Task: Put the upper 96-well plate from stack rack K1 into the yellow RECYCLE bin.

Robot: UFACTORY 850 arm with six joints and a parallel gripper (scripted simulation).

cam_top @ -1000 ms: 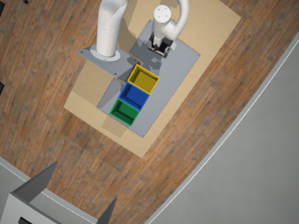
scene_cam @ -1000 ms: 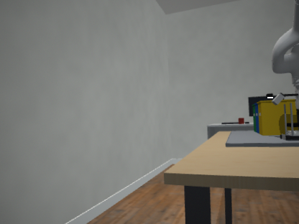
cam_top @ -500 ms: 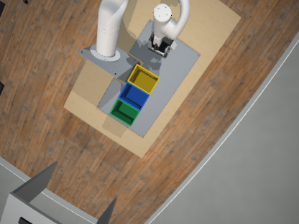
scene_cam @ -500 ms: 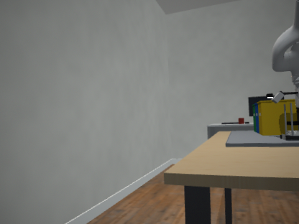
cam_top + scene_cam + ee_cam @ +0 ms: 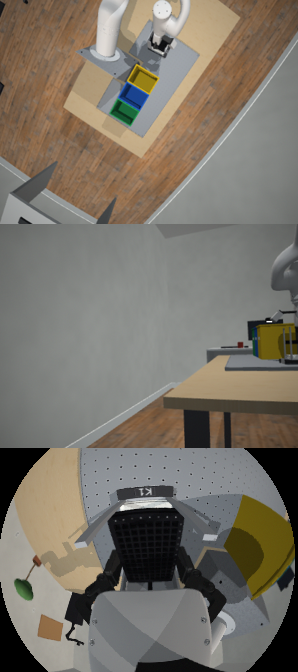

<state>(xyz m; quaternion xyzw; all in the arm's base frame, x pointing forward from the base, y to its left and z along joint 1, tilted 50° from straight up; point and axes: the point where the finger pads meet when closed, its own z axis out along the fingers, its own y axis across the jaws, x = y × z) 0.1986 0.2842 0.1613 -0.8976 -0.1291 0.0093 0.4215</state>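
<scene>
My gripper is now 28 cm to the left of the yellow bin, 9 cm short of it and 1 cm above it. The rest, counted from my hand: green bin (54 cm to the right, 13 cm ahead, 1 cm below); blue bin (41 cm to the right, 11 cm ahead, 1 cm below); black 96-well plate (1 cm below).
</scene>
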